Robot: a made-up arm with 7 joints.
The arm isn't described. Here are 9 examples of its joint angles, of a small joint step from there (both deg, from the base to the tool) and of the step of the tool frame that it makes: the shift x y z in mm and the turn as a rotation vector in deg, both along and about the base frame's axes.
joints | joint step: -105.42 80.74 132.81 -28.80 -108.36 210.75 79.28 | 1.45 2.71 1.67 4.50 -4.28 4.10 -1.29
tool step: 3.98 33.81 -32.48 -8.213 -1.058 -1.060
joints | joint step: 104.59 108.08 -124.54 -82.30 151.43 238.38 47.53 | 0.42 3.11 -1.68 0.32 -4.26 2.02 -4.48
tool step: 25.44 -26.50 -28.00 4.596 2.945 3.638
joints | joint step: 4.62 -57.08 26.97 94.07 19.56 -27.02 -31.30 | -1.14 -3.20 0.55 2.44 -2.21 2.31 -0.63
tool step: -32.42 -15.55 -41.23 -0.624 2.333 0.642
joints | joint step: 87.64 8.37 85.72 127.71 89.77 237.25 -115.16 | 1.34 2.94 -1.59 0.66 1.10 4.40 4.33
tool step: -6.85 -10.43 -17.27 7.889 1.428 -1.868
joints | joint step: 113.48 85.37 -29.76 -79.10 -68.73 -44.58 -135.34 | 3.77 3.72 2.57 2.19 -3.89 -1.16 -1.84
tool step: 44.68 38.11 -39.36 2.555 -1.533 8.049
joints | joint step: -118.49 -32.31 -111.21 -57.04 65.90 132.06 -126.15 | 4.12 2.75 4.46 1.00 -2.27 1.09 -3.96
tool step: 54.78 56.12 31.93 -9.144 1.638 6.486
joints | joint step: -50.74 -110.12 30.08 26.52 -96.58 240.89 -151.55 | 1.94 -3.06 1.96 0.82 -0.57 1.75 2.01
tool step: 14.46 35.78 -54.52 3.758 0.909 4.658
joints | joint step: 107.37 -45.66 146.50 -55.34 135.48 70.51 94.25 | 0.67 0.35 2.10 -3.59 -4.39 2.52 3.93
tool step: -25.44 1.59 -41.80 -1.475 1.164 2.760
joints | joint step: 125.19 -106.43 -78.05 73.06 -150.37 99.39 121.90 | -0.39 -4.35 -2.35 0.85 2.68 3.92 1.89
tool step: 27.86 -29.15 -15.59 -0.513 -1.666 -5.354
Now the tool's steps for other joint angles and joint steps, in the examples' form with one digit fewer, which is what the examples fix.
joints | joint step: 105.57 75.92 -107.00 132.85 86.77 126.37 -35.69 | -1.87 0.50 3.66 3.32 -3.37 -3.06 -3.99
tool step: -8.4 2.7 1.8 1.56 -8.40 6.79
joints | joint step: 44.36 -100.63 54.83 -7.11 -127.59 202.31 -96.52 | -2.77 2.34 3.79 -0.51 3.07 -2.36 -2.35
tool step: 28.3 -53.3 28.5 8.13 1.75 -7.13
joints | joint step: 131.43 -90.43 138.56 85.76 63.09 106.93 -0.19 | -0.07 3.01 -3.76 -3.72 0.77 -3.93 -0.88
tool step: -30.7 -4.1 3.0 1.75 1.09 -1.61
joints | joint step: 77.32 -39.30 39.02 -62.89 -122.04 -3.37 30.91 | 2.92 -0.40 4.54 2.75 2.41 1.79 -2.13
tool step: 57.2 65.9 4.3 -3.04 -0.22 10.50
